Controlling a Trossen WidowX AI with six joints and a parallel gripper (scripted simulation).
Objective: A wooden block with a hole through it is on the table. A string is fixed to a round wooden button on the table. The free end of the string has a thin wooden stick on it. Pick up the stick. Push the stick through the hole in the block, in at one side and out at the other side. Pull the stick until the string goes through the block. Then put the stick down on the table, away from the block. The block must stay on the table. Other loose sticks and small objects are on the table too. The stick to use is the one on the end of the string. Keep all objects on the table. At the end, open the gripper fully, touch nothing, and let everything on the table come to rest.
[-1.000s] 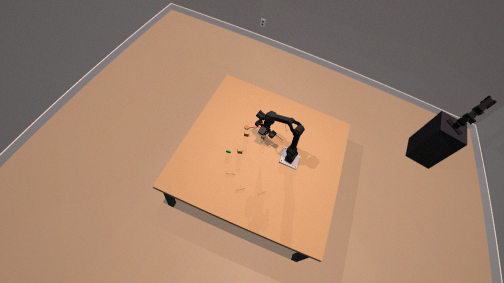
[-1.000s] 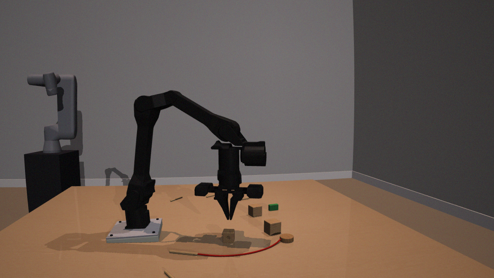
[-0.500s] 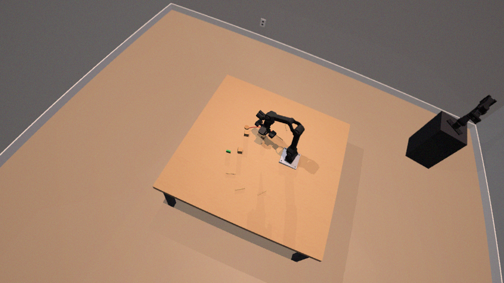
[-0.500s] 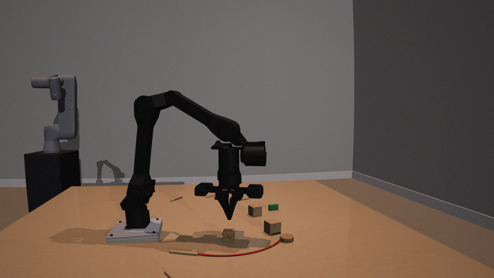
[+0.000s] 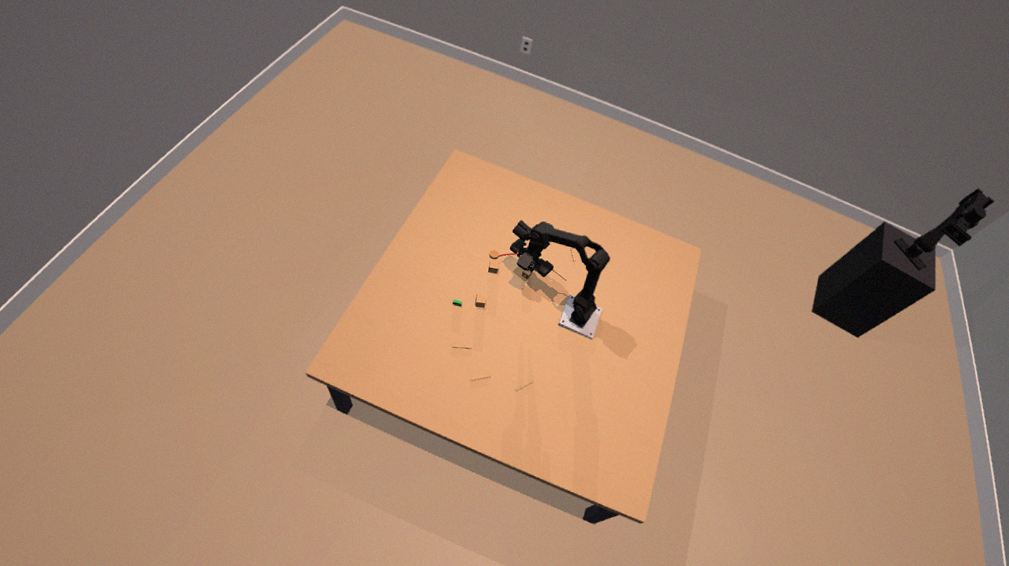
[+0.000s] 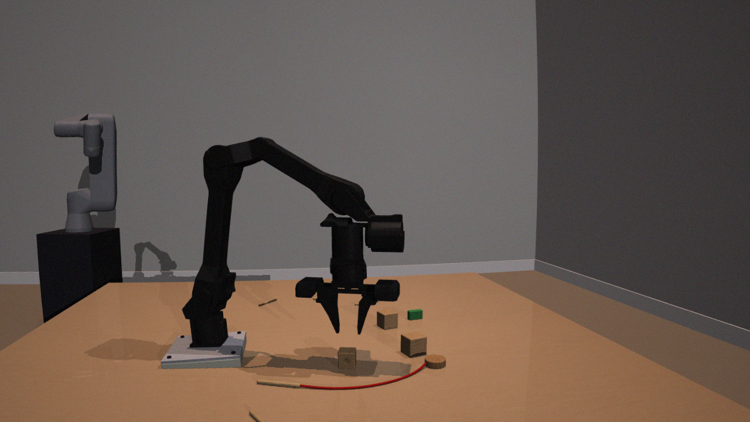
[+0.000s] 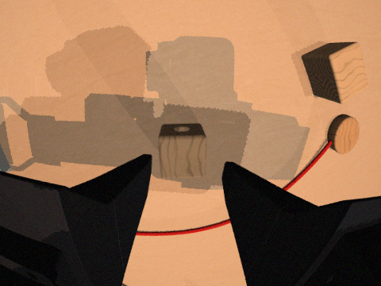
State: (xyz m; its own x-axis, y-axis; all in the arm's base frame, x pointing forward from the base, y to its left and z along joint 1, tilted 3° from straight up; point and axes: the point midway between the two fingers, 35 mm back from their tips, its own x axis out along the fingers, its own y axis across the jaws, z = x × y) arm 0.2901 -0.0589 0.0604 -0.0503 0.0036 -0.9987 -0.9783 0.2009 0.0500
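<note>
Right now the thin wooden stick is 10 cm behind my gripper tip, 10 cm to the right of it and 6 cm below it. Also, from my gripper tip: round wooden button: 16 cm ahead, 2 cm to the right, 5 cm below; then small green block: 16 cm ahead, 28 cm to the left, 5 cm below.
</note>
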